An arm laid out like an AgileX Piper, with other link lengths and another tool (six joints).
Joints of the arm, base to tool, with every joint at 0 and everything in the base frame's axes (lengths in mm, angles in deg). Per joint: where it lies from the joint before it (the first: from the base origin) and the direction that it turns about. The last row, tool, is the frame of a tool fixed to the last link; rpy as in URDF.
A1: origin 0 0 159.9 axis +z
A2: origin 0 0 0 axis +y
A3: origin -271.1 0 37.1 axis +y
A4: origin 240.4 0 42.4 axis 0.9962 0 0.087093
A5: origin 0 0 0 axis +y
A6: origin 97.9 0 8.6 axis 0.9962 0 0.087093
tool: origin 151.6 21 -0.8 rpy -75.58 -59.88 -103.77
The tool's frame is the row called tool.
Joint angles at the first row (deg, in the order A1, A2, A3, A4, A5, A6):
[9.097 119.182 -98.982 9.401 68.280 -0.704]
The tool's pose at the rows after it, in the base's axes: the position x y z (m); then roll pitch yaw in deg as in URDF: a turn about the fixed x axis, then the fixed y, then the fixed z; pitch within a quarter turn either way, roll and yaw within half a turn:
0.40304 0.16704 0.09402 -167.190 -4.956 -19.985
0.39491 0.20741 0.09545 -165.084 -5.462 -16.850
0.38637 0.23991 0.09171 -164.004 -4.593 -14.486
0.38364 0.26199 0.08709 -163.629 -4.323 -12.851
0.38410 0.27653 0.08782 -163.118 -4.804 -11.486
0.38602 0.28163 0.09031 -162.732 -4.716 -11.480
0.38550 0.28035 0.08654 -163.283 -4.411 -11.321
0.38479 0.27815 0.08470 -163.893 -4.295 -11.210
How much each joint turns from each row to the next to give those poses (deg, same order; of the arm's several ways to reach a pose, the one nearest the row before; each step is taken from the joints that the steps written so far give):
[5.282 -0.001 0.001 0.689 -2.395 1.618]
[4.699 0.225 -0.128 1.450 -1.865 0.675]
[3.660 1.820 -1.818 1.265 -0.115 0.876]
[2.516 2.254 -2.665 0.290 0.229 0.860]
[1.551 1.404 -2.499 0.038 0.366 0.227]
[0.292 0.781 -1.837 0.234 0.824 0.402]
[0.001 0.490 -0.151 -0.259 0.249 -0.002]
[-0.001 0.134 -0.001 -0.455 0.320 0.112]

